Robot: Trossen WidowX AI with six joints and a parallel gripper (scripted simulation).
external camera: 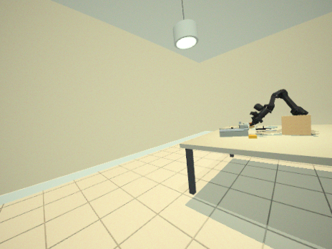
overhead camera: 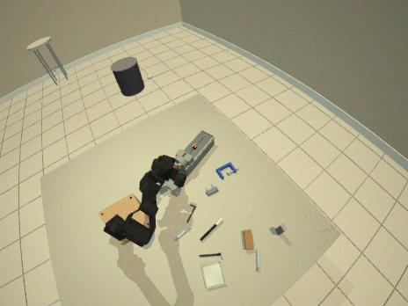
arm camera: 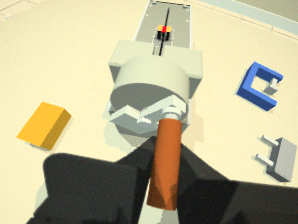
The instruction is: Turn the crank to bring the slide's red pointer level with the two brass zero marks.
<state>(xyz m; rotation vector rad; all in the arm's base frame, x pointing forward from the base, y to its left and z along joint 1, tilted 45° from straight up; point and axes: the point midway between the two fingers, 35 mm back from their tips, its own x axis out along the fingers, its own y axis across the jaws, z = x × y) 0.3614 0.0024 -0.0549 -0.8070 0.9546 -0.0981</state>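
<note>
The red pointer is 150 mm ahead of my gripper tip, 60 mm to the left of it and 10 mm below it. Also, from my gripper tip: grey clamp 70 mm ahead, 160 mm to the right, 80 mm below; brown crank handle 20 mm behind, 20 mm above; orange block 30 mm behind, 170 mm to the left, 80 mm below.
</note>
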